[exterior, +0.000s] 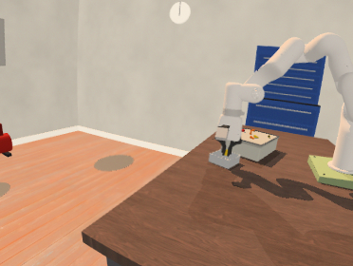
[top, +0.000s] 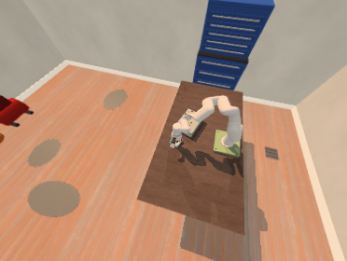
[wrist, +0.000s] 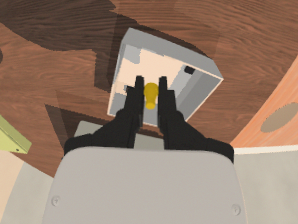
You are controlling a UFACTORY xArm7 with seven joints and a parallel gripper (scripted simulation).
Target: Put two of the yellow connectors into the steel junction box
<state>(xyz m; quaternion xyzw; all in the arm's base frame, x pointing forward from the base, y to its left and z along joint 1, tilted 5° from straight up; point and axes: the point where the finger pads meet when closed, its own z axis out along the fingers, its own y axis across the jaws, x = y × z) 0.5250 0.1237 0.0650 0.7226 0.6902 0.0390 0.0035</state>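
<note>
My gripper is now 60 mm above the junction box, 20 mm to the left of it and 10 mm short of it. Round my hand: tool case 290 mm to the right, 100 mm behind; then red connector 360 mm to the right, 40 mm behind, 30 mm above.
</note>
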